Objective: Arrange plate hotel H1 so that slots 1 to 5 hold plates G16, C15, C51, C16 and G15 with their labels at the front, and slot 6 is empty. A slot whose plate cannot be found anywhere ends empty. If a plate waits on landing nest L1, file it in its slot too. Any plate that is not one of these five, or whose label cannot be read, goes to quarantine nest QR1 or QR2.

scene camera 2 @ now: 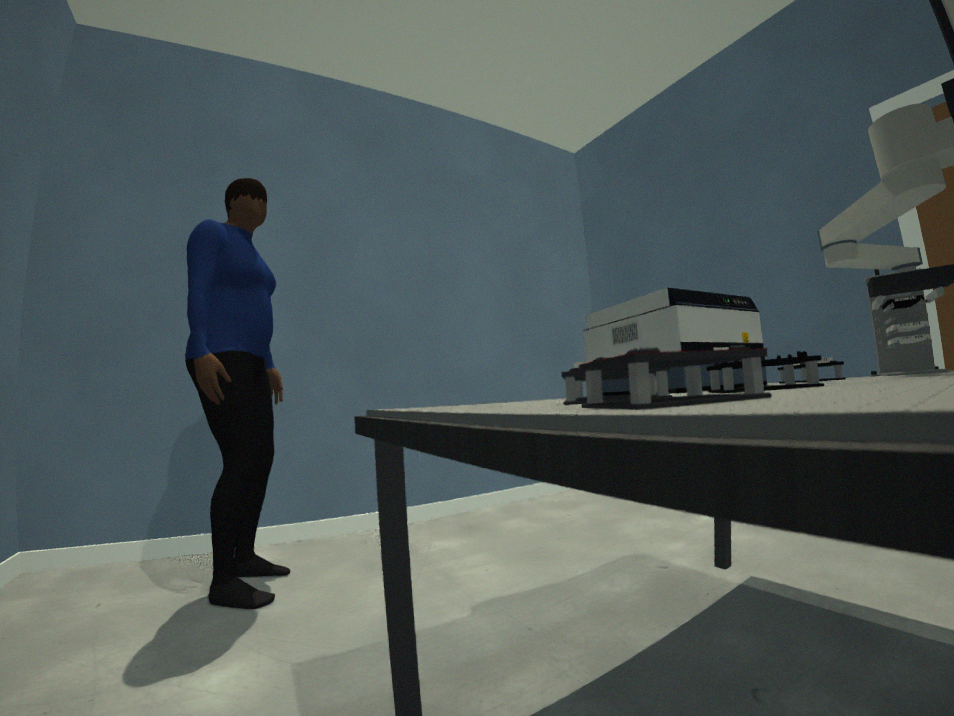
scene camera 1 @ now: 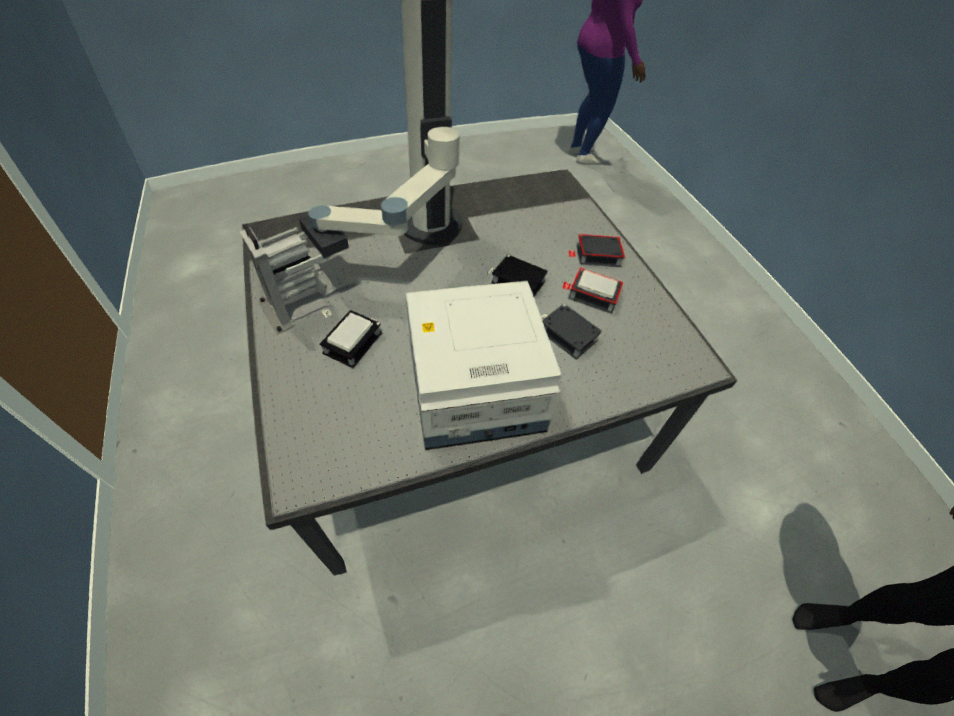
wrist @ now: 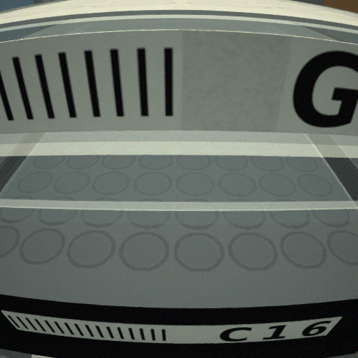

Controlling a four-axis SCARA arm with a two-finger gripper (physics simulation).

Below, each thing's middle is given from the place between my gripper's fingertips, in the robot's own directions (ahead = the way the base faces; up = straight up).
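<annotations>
From my hand: white instrument (scene camera 2: 665, 329), 500 mm ahead, 490 mm to the left, 100 mm below. Plate hotel H1 (scene camera 1: 275, 299), 20 mm ahead of my hand, 50 mm to the right, 60 mm below. Red-rimmed nest (scene camera 2: 689, 358), 70 mm ahead of my hand, 1150 mm to the left, 160 mm below. Black plate C16 (wrist: 75, 282), 10 mm behind my hand, 20 mm to the left. Going by their middles, of the things named here, red-rimmed nest farthest from my hand.
</annotations>
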